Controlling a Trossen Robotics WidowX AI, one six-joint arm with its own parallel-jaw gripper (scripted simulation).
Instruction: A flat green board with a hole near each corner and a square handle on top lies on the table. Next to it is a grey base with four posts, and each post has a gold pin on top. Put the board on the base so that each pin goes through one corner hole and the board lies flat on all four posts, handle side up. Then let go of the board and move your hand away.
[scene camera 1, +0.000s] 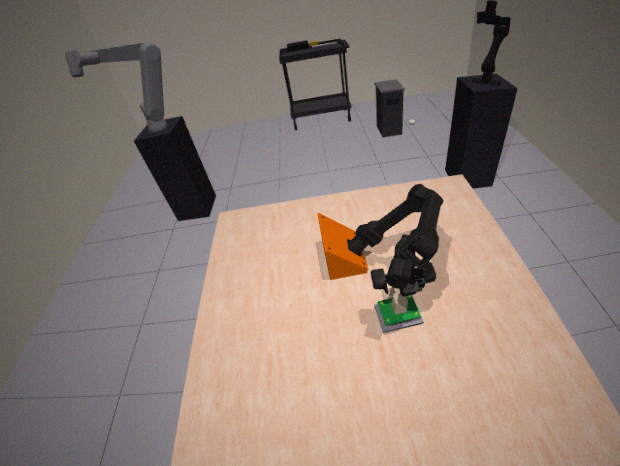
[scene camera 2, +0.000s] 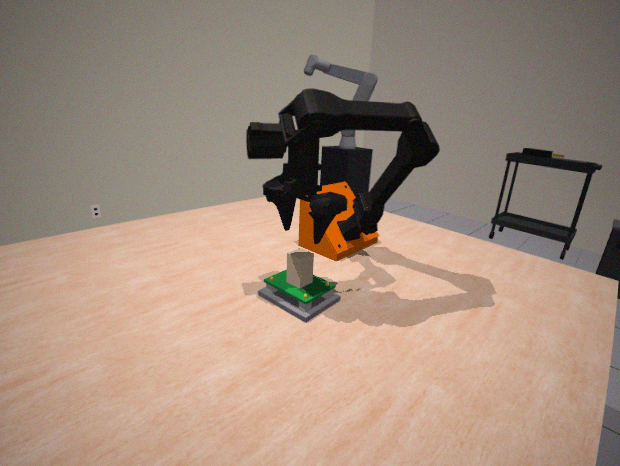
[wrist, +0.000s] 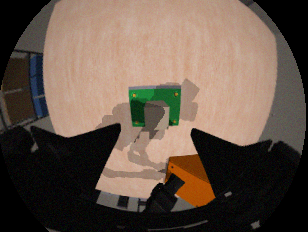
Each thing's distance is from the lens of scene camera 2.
gripper (scene camera 2: 301, 236): 0.65 m
grey base (scene camera 2: 283, 301): 0.68 m
